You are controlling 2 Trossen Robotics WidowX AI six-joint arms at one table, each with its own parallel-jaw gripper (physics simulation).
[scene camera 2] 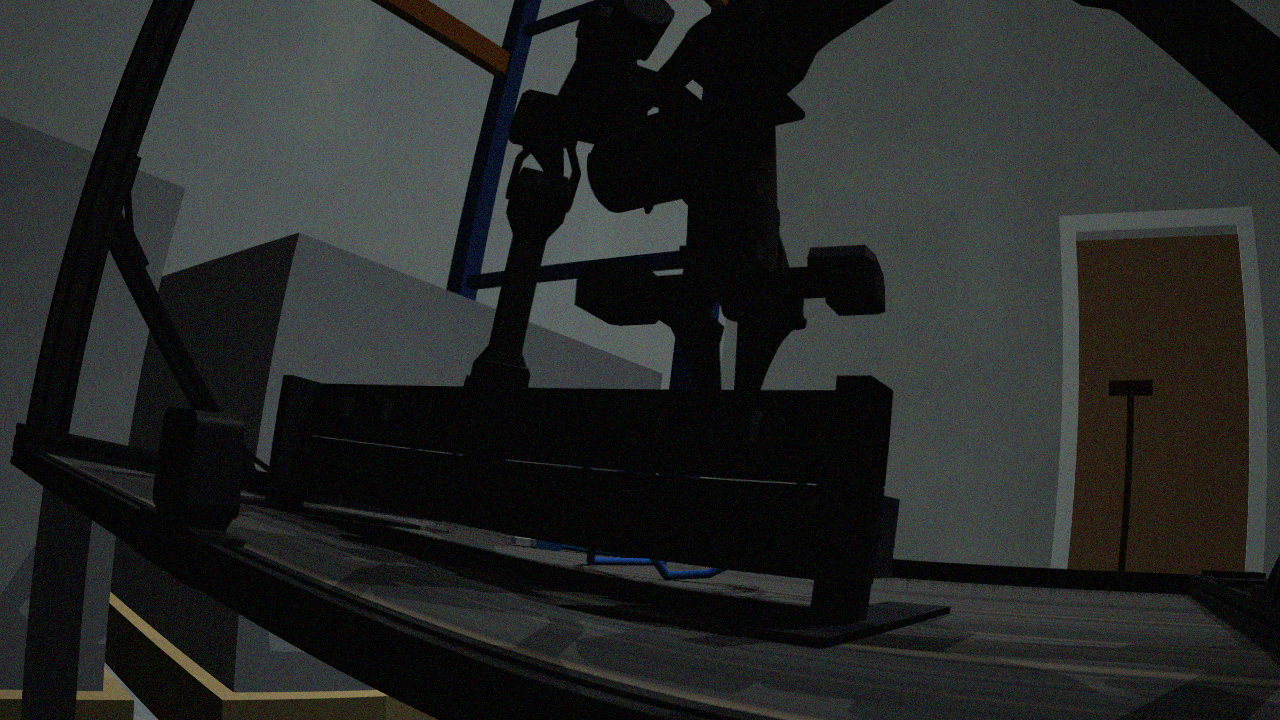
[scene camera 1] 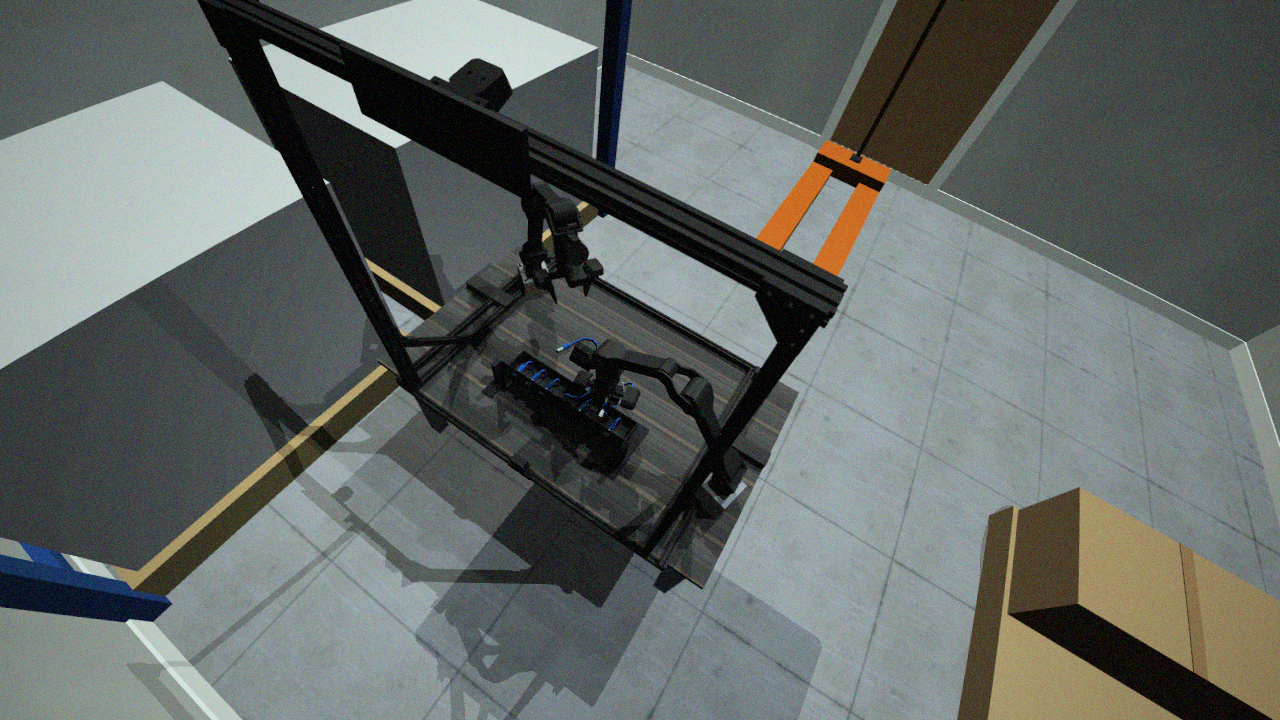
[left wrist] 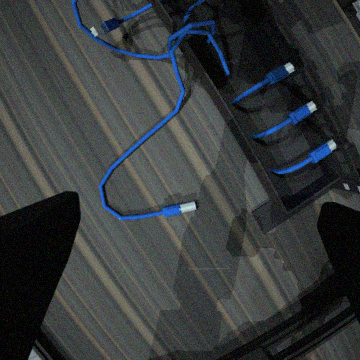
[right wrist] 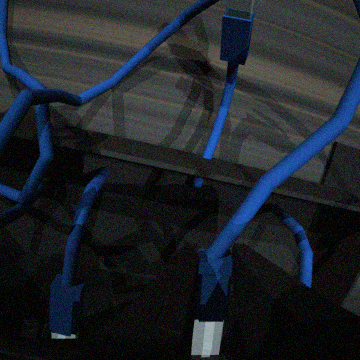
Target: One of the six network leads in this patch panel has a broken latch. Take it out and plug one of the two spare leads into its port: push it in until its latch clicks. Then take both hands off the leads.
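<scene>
The black patch panel lies on the wooden table. In the left wrist view, three blue leads sit plugged in a row. My right gripper is low over the panel and shut on the plug of a blue lead, white tip toward the port row. I cannot tell whether the tip sits in a port. A plugged lead is beside it. Another lead's plug lies loose on the table beyond the panel. My left gripper is open and empty, high above the table.
A spare blue lead lies curled on the table beside the panel's end. A black gantry frame spans the table. In scene camera 2, the arms are dark silhouettes and a blue lead shows under the panel.
</scene>
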